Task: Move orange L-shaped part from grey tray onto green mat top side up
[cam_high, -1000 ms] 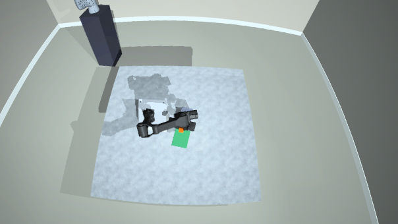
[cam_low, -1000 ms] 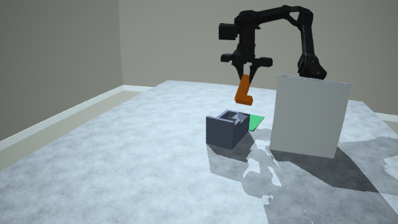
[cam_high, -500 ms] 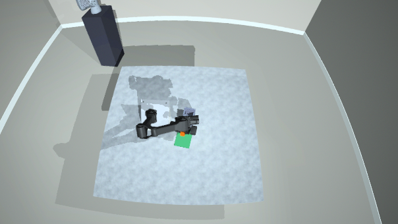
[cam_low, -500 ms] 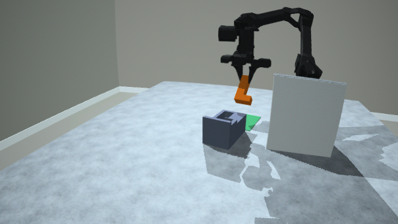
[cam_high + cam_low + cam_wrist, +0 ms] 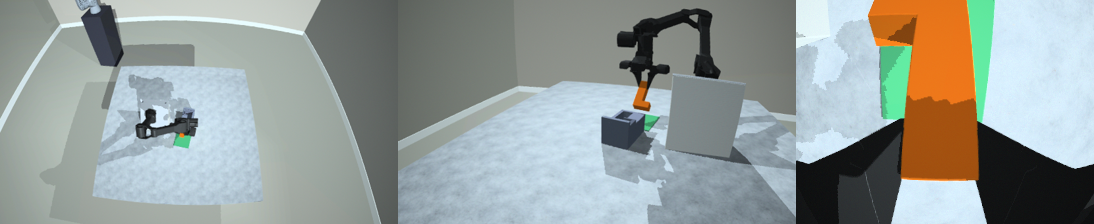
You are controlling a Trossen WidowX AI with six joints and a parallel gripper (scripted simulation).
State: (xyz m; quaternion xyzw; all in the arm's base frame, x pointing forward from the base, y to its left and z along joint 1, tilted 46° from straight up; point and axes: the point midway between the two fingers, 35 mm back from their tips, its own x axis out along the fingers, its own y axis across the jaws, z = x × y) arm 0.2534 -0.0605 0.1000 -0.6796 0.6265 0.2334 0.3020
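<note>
My gripper tip is now 140 mm above the green mat and 20 mm to the right of it. From my gripper tip the other things lie so: orange L-shaped part 40 mm to the left, 30 mm below, 10 mm behind.
</note>
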